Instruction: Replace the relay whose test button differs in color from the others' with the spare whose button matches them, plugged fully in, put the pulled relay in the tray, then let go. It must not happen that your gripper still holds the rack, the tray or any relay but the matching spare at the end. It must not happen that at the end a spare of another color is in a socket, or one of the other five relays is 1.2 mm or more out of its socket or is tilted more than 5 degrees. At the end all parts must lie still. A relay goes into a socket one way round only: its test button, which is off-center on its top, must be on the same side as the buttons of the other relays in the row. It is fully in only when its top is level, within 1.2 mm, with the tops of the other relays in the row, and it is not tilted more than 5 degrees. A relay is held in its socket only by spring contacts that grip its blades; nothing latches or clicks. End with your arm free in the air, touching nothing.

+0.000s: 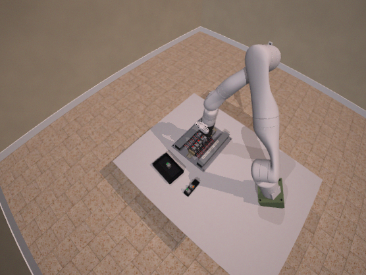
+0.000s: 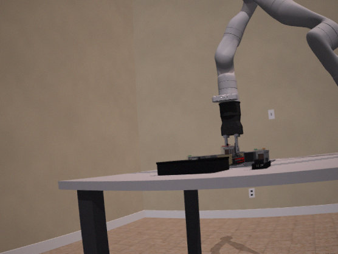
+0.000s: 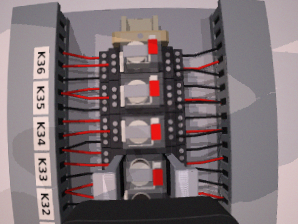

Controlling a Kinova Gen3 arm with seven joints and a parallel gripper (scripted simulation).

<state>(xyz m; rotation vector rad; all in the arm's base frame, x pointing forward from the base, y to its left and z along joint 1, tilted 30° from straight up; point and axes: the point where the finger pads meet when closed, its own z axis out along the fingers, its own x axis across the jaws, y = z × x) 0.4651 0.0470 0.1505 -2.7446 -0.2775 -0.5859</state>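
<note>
The relay panel lies 10 mm to the right of my hand and 60 mm below it. Also, from my hand: spare holder 210 mm behind, 220 mm to the left, 50 mm below; then red wiring 50 mm behind, 40 mm below; then black tray 40 mm behind, 280 mm to the left, 40 mm below.
</note>
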